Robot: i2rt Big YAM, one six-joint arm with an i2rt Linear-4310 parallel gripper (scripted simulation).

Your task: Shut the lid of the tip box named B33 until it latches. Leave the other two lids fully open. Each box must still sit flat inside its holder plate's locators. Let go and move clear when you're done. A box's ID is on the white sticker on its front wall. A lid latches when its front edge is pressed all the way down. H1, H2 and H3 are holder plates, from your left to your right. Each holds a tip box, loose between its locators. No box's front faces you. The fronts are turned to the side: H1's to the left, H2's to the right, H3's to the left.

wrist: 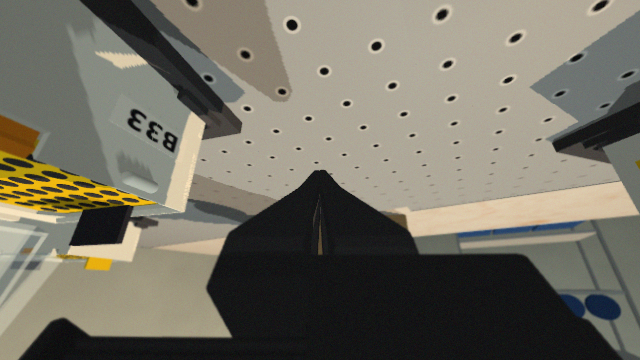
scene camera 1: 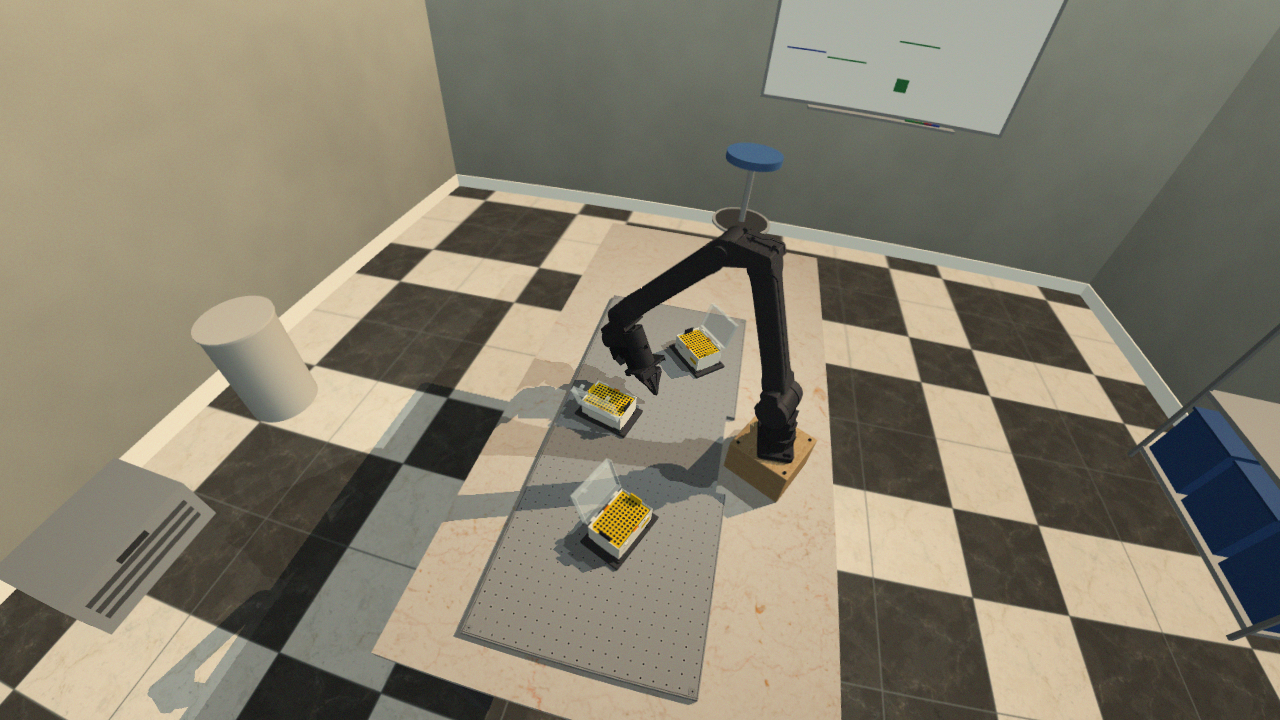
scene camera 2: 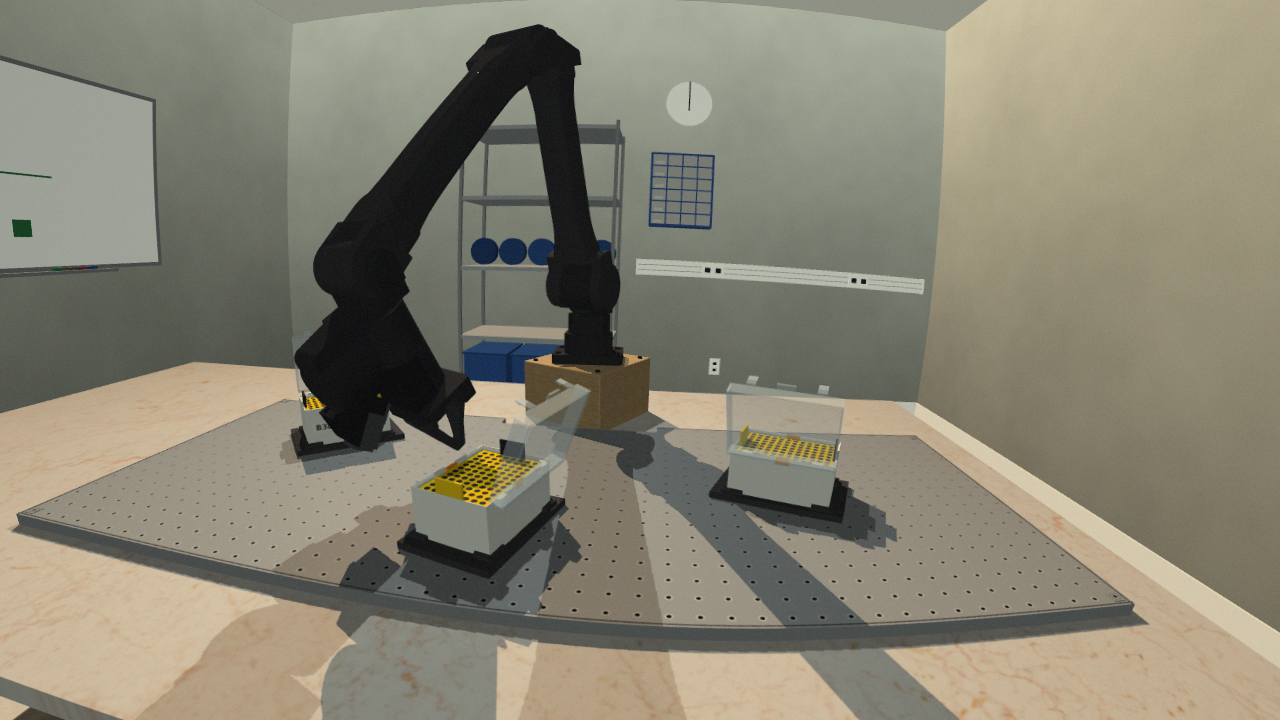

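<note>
A view of my gripper, also in the wrist view and scene camera 1. Clear lid visible.
</note>
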